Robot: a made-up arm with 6 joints.
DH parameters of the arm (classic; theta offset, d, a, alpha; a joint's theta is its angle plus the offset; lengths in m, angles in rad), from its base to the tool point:
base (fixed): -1.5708 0.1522 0 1.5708
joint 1: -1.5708 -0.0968 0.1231 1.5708
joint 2: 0 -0.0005 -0.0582 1.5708
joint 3: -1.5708 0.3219 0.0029 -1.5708
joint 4: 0 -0.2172 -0.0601 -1.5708
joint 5: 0 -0.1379 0.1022 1.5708
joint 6: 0.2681 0 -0.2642 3.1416
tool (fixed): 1.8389 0.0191 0 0
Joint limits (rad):
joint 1: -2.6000..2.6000
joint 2: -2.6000..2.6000
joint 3: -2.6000..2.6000
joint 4: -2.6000..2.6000
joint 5: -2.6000..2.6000
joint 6: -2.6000..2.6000
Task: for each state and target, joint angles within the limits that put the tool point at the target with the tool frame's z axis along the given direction. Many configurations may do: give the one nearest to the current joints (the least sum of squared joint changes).
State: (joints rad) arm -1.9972 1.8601 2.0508 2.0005 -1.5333 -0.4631
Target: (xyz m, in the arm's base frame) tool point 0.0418 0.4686 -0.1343 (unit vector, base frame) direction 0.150 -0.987 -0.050
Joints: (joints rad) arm -1.6454 1.2324 1.8888 2.0321 -1.7410 -0.3799
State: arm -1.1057 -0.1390 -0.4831 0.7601 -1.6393 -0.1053
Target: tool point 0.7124 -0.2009 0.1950 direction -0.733 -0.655 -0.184
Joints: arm -1.0170 0.2255 -0.3997 0.9599 -1.5034 0.3551
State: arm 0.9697 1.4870 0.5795 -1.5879 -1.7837 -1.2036
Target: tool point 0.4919 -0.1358 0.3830 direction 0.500 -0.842 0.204
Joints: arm 1.6869 0.8867 0.6355 -1.3924 -1.6340 -1.0209
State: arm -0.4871 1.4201 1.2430 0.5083 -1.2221 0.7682
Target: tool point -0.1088 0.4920 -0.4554 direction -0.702 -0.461 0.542
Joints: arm -0.9238 1.6334 1.5563 0.7190 -1.7370 1.0258
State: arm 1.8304 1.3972 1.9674 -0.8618 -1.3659 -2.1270
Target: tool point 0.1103 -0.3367 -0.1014 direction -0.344 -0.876 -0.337
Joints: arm 0.9564 1.4212 1.6287 -1.0726 -1.3111 -2.3812
